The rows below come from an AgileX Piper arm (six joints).
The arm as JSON. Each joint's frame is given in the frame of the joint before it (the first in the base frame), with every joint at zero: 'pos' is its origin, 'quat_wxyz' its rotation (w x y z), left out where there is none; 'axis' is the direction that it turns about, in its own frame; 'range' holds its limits. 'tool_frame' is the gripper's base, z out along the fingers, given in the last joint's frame.
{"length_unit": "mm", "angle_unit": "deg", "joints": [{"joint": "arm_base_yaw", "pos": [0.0, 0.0, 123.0], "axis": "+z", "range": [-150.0, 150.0]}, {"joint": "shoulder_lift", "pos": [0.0, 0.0, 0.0], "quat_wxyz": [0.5, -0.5, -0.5, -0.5], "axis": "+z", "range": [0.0, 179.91]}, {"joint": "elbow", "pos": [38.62, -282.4, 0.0], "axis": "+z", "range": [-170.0, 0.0]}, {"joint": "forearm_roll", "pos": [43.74, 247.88, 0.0], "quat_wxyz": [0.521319, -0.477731, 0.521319, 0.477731], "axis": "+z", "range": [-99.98, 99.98]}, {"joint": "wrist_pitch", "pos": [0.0, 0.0, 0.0], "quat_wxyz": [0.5, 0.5, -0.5, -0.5], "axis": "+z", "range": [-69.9, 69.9]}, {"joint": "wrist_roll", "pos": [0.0, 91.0, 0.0], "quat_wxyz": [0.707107, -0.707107, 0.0, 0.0], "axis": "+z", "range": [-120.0, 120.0]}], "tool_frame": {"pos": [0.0, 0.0, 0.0], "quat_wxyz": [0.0, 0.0, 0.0, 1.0]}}
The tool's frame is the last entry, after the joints.
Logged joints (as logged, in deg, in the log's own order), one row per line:
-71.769 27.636 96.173 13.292 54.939 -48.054
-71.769 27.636 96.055 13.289 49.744 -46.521
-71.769 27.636 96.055 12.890 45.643 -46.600
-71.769 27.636 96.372 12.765 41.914 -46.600
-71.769 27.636 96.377 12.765 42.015 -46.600
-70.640 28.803 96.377 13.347 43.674 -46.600
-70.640 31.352 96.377 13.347 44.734 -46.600
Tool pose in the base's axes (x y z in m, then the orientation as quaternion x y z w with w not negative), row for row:
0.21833 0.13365 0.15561 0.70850 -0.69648 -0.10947 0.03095
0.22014 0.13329 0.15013 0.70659 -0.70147 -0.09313 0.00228
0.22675 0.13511 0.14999 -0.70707 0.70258 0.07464 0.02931
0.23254 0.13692 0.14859 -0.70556 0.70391 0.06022 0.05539
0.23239 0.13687 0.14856 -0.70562 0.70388 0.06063 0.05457
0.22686 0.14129 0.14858 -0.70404 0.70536 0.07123 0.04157
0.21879 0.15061 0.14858 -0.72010 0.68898 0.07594 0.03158
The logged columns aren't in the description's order. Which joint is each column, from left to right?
Columns, left to right: wrist_roll, arm_base_yaw, shoulder_lift, forearm_roll, wrist_pitch, elbow.
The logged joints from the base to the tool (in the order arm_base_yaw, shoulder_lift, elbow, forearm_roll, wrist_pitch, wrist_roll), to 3 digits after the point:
27.636 96.173 -48.054 13.292 54.939 -71.769
27.636 96.055 -46.521 13.289 49.744 -71.769
27.636 96.055 -46.600 12.890 45.643 -71.769
27.636 96.372 -46.600 12.765 41.914 -71.769
27.636 96.377 -46.600 12.765 42.015 -71.769
28.803 96.377 -46.600 13.347 43.674 -70.640
31.352 96.377 -46.600 13.347 44.734 -70.640

